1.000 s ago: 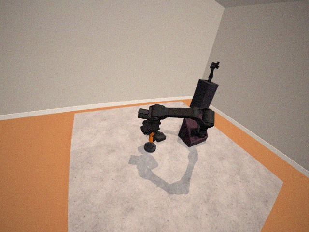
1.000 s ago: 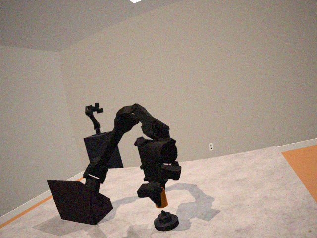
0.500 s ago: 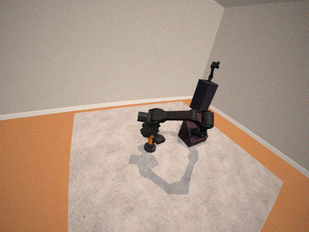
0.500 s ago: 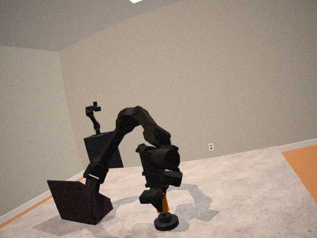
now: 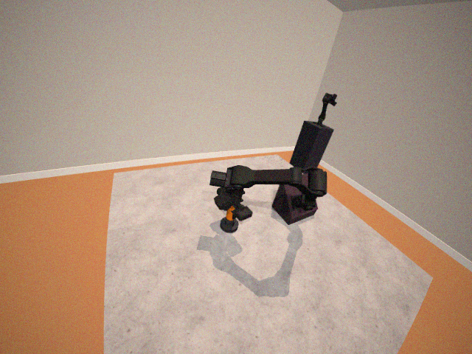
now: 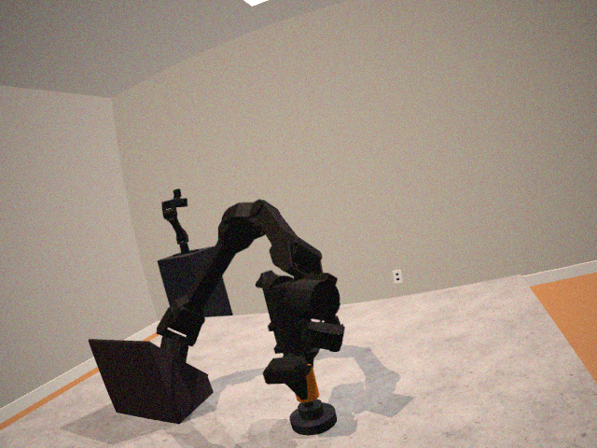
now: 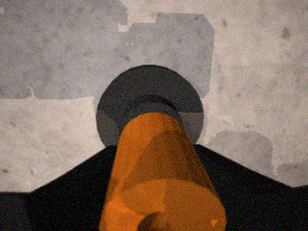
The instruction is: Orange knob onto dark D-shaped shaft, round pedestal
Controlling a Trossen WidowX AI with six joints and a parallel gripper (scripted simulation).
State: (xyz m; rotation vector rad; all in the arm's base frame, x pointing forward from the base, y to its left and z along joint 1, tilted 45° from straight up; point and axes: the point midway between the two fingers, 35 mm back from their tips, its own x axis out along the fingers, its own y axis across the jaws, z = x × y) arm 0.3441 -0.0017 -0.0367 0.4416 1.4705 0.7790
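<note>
Now: gripper tip 2 cm below the orange knob. From my gripper tip the other things lie so: round pedestal (4 cm below).
</note>
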